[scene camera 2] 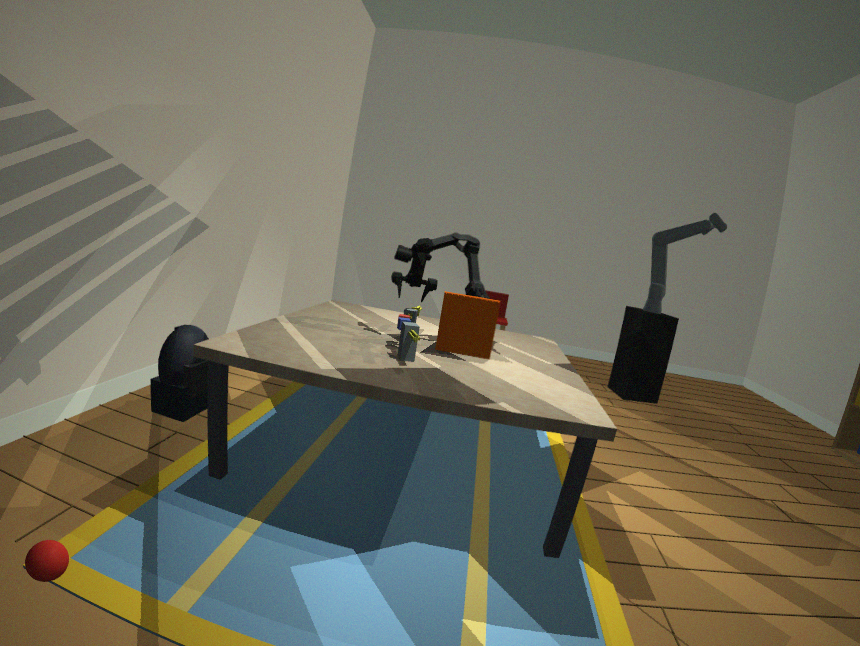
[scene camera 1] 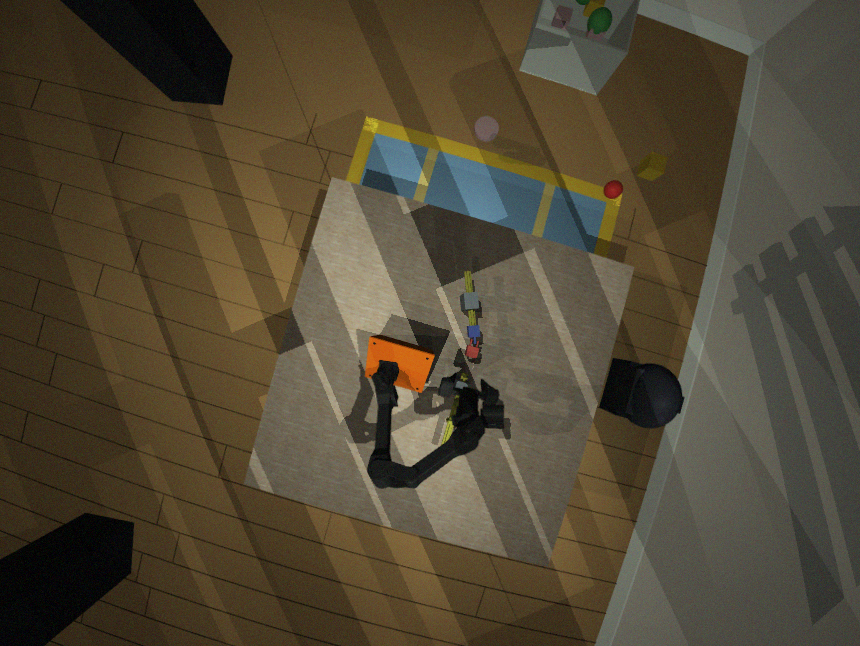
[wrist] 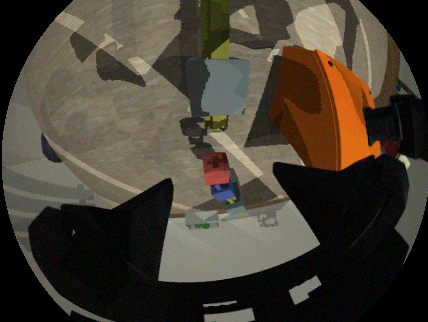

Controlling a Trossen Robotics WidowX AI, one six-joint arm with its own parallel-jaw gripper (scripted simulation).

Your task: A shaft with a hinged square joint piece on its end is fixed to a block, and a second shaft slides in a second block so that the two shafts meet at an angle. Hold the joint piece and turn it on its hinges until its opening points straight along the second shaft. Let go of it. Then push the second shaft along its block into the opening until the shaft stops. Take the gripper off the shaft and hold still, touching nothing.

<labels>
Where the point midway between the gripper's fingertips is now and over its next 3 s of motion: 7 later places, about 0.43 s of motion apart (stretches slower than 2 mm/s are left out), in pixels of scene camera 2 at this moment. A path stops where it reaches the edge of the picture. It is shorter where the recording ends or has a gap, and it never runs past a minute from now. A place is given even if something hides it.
My gripper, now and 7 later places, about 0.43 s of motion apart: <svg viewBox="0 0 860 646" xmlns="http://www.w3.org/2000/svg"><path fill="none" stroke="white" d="M410 299L410 300L409 299L411 298L416 296L419 295L418 298L418 303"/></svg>
</labels>
